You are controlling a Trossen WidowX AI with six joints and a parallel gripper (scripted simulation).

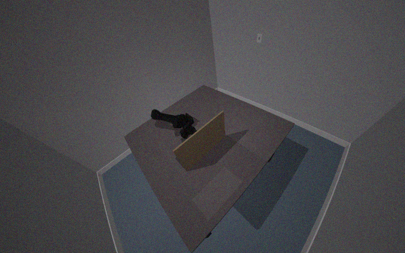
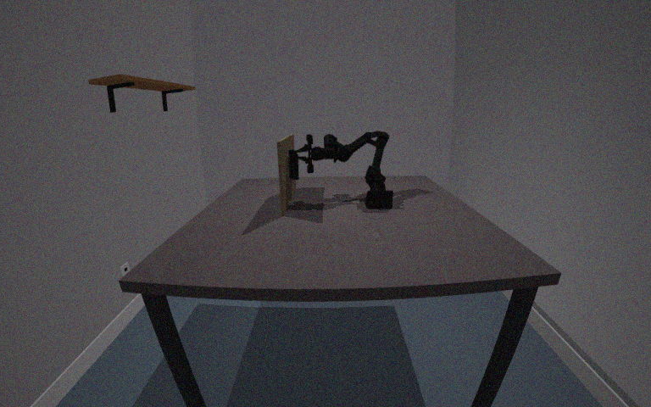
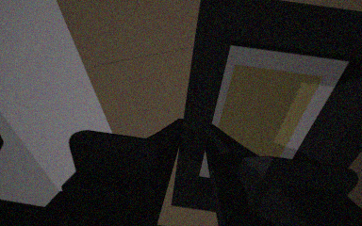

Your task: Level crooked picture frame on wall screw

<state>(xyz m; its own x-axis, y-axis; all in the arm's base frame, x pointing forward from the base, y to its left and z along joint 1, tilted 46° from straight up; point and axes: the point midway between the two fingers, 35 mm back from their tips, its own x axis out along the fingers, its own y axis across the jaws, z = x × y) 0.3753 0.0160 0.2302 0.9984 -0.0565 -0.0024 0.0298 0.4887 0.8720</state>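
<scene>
The picture frame lies 2 cm to the left of my gripper tip and 5 cm below it. From my gripper tip the other things lie so: tan wall board (2 cm ahead, 2 cm to the left, 7 cm below).
</scene>
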